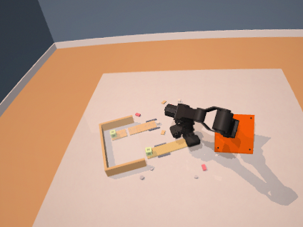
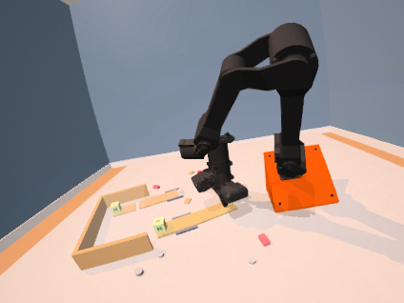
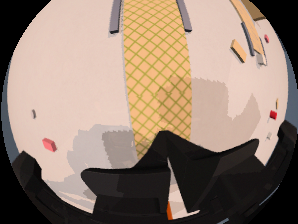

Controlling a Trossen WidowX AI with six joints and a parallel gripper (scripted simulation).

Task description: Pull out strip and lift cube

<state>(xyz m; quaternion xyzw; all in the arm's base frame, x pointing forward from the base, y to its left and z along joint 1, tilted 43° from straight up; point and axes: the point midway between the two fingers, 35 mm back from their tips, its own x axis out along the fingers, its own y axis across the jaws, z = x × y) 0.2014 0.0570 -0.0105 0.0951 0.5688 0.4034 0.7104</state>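
The strip lies 8 cm ahead of my gripper tip and 4 cm to the left of it.
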